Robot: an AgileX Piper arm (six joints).
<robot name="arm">
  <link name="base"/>
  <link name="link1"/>
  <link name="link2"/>
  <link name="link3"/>
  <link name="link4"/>
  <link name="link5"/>
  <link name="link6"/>
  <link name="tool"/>
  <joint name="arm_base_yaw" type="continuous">
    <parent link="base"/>
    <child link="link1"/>
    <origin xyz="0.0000 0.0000 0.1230"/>
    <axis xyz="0 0 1"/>
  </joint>
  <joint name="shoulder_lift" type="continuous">
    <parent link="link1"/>
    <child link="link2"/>
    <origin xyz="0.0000 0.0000 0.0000"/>
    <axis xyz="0 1 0"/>
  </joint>
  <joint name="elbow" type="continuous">
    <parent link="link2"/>
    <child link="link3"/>
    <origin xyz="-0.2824 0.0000 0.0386"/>
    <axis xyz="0 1 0"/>
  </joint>
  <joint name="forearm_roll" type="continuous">
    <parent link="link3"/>
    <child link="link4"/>
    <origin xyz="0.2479 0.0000 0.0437"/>
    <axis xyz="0.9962 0 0.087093"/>
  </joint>
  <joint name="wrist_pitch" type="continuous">
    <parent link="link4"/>
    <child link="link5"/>
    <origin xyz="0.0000 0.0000 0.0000"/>
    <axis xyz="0 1 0"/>
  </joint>
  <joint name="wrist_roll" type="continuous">
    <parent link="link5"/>
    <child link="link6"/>
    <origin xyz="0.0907 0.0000 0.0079"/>
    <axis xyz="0.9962 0 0.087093"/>
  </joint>
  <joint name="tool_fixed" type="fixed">
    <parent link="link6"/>
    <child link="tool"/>
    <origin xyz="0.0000 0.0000 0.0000" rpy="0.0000 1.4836 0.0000"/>
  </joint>
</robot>
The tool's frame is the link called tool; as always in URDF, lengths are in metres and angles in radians. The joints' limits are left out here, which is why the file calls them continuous.
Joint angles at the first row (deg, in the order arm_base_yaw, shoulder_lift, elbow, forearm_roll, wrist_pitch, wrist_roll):
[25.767 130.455 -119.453 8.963 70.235 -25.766]
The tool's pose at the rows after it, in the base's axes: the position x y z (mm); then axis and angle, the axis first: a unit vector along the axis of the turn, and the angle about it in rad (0 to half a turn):
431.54, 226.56, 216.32, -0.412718, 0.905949, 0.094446, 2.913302
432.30, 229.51, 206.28, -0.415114, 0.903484, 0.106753, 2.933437
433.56, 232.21, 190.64, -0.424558, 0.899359, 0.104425, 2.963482
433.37, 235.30, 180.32, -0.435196, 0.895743, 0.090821, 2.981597
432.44, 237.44, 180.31, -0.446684, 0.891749, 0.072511, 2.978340
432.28, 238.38, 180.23, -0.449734, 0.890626, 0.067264, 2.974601
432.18, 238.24, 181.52, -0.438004, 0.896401, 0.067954, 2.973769
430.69, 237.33, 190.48, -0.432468, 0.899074, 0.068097, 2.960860
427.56, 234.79, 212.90, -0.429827, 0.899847, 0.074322, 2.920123
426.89, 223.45, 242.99, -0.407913, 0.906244, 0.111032, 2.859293
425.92, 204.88, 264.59, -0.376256, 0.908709, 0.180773, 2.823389
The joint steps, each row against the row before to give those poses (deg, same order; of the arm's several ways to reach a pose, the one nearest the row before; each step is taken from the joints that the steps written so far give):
[0.000 0.619 -0.001 2.098 0.000 -0.001]
[0.000 1.235 -0.001 1.586 0.000 -0.867]
[0.244 1.822 0.001 -0.142 0.000 -1.098]
[0.608 1.150 -0.001 -1.607 -0.137 -0.380]
[0.651 -0.002 -0.107 -2.218 -0.128 -0.144]
[0.217 0.001 0.000 -0.636 -0.231 0.000]
[0.000 -0.151 -0.001 -0.054 0.001 1.526]
[0.000 -1.105 0.100 -0.092 0.209 0.811]
[-0.208 -2.618 0.000 0.639 0.268 0.144]
[-1.934 -3.412 0.000 4.414 0.018 0.001]
[-3.525 -3.291 2.007 8.899 -0.001 -1.662]

